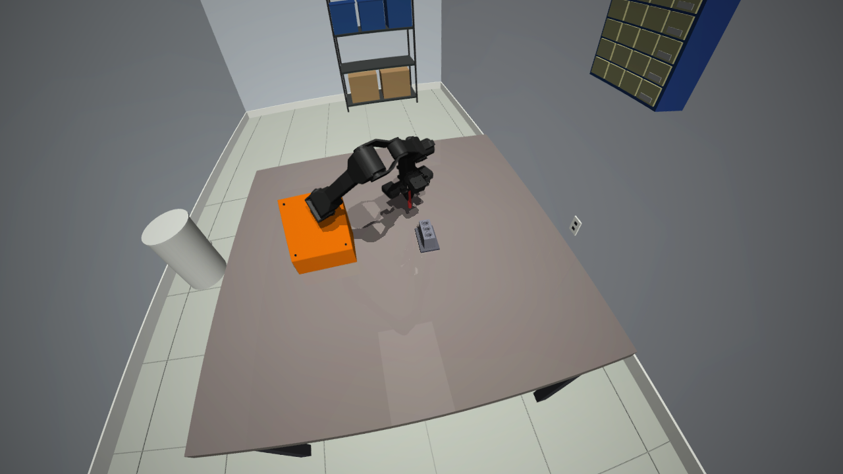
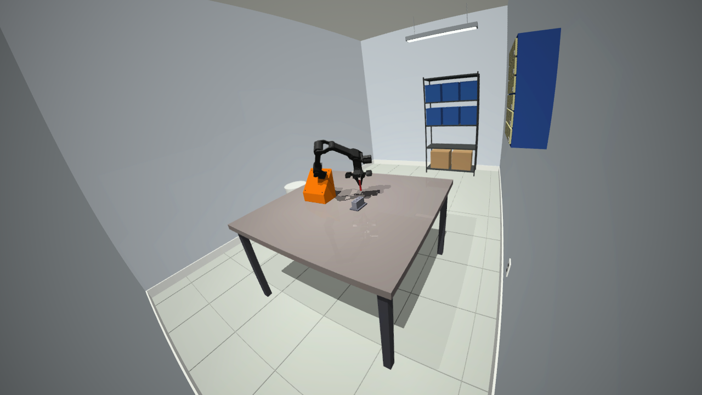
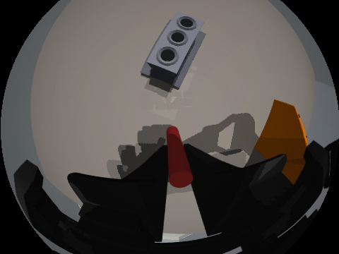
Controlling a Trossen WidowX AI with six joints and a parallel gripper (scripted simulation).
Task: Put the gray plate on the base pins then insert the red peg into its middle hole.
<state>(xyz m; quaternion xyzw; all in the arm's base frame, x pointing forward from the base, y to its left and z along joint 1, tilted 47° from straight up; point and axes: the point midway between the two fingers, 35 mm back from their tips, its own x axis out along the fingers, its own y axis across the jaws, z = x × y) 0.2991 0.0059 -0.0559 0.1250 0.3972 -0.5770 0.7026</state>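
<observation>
Right now my gripper tip is 40 mm short of the gray plate, 110 mm to the left of it and 70 mm above it. From my gripper tip the other things lie so: red peg: right at my gripper tip.
</observation>
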